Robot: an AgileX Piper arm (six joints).
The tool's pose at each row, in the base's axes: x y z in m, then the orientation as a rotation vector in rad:
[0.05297, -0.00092, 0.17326, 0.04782, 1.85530, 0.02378]
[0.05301, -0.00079, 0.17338, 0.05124, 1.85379, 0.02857]
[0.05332, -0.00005, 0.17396, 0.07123, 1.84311, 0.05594]
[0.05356, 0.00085, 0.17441, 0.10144, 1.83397, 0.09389]
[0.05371, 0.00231, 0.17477, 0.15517, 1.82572, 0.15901]
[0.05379, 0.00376, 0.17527, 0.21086, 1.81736, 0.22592]
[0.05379, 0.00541, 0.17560, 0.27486, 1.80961, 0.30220]
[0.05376, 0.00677, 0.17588, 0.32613, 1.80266, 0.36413]
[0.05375, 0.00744, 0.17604, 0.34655, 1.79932, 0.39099]
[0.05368, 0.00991, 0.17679, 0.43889, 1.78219, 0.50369]
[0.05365, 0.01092, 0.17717, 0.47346, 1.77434, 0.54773]
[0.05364, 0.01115, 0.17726, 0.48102, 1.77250, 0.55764]
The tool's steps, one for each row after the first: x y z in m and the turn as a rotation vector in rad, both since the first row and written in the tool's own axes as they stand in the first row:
[-0.00012, 0.00014, 0.00000, -0.00157, -0.00138, 0.00486]
[-0.00073, 0.00091, 0.00013, -0.01035, -0.01112, 0.03299]
[-0.00119, 0.00183, 0.00023, -0.02112, -0.01842, 0.07375]
[-0.00151, 0.00330, 0.00026, -0.03844, -0.02202, 0.14496]
[-0.00195, 0.00477, 0.00018, -0.05593, -0.02363, 0.21854]
[-0.00219, 0.00644, 0.00008, -0.07549, -0.02121, 0.30271]
[-0.00239, 0.00781, -0.00004, -0.09169, -0.01803, 0.37057]
[-0.00251, 0.00848, -0.00010, -0.09966, -0.01659, 0.39876]
[-0.00309, 0.01098, -0.00040, -0.12960, -0.00959, 0.52178]
[-0.00340, 0.01200, -0.00055, -0.14208, -0.00662, 0.56887]
[-0.00348, 0.01224, -0.00058, -0.14501, -0.00593, 0.57932]

